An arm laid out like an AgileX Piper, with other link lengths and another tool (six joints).
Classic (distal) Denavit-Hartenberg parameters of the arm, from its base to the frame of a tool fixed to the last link. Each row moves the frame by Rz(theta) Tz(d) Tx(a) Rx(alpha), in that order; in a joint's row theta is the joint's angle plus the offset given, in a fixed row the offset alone. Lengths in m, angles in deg.
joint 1: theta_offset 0; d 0.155; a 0; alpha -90
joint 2: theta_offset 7.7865; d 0; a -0.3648; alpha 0
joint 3: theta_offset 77.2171; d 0; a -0.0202; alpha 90
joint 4: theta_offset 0; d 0.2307; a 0; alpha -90
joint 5: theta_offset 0; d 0; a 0; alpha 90
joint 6: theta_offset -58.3; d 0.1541; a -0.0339; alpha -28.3
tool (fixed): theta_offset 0; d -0.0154; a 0; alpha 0
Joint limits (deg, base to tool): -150..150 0..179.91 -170..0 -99.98..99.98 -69.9..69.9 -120..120
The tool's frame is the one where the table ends.
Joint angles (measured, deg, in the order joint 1, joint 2, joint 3, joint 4, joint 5, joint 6), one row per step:
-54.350, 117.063, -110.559, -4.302, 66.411, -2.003
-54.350, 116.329, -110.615, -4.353, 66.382, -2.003
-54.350, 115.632, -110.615, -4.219, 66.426, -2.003
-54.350, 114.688, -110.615, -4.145, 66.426, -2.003
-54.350, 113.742, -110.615, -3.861, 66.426, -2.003
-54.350, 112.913, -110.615, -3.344, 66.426, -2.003
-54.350, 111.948, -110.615, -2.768, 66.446, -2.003
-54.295, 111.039, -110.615, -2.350, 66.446, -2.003
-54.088, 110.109, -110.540, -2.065, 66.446, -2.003
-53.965, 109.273, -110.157, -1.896, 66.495, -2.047
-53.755, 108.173, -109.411, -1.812, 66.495, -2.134
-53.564, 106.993, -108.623, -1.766, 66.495, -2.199
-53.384, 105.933, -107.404, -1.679, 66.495, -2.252
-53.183, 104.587, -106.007, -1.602, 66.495, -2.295
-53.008, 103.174, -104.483, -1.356, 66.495, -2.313
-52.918, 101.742, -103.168, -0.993, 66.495, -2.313
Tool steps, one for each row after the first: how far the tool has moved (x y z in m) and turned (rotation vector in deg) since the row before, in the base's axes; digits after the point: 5 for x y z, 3 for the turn. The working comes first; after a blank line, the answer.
Tool pose at each row, in the base's axes (x y z in m, rotation vector in deg; the steps are taken from these numbers as rounded here):
0.31312, -0.40775, 0.34536, -13.040, 172.751, 11.121
0.31169, -0.40593, 0.35225, -13.119, 172.430, 10.003
0.31044, -0.40371, 0.35844, -13.165, 172.014, 9.244
0.30857, -0.40084, 0.36682, -13.245, 171.512, 8.063
0.30698, -0.39759, 0.37523, -13.321, 170.817, 7.043
0.30598, -0.39432, 0.38263, -13.388, 169.965, 6.357
0.30466, -0.39040, 0.39116, -13.475, 169.003, 5.571
0.30352, -0.38649, 0.39913, -13.651, 168.189, 4.730
0.30297, -0.38169, 0.40676, -14.049, 167.496, 3.889
0.30157, -0.37735, 0.41170, -14.331, 167.149, 3.517
0.29964, -0.37137, 0.41679, -14.793, 166.905, 3.150
0.29719, -0.36517, 0.42218, -15.200, 166.666, 2.710
0.29470, -0.35901, 0.42409, -15.518, 166.668, 2.994
0.29133, -0.35149, 0.42719, -15.864, 166.617, 3.141
0.28771, -0.34349, 0.42999, -16.136, 166.445, 3.492
0.28377, -0.33585, 0.43394, -16.286, 166.060, 3.636

-0.00143, 0.00182, 0.00689, -0.695, -0.436, 0.003
-0.00125, 0.00222, 0.00619, -0.452, -0.489, -0.004
-0.00187, 0.00287, 0.00838, -0.724, -0.611, 0.000
-0.00159, 0.00325, 0.00841, -0.604, -0.781, 0.007
-0.00100, 0.00327, 0.00740, -0.372, -0.904, 0.021
-0.00132, 0.00392, 0.00853, -0.433, -1.018, 0.031
-0.00114, 0.00391, 0.00797, -0.495, -0.868, 0.085
-0.00055, 0.00480, 0.00763, -0.527, -0.731, 0.232
-0.00140, 0.00434, 0.00494, -0.239, -0.355, 0.176
-0.00193, 0.00598, 0.00509, -0.260, -0.240, 0.295
-0.00245, 0.00620, 0.00539, -0.306, -0.242, 0.252
-0.00249, 0.00616, 0.00191, 0.164, 0.047, 0.236
-0.00337, 0.00752, 0.00310, 0.075, -0.013, 0.247
-0.00362, 0.00800, 0.00280, 0.230, -0.121, 0.218
-0.00394, 0.00764, 0.00395, 0.124, -0.358, 0.130

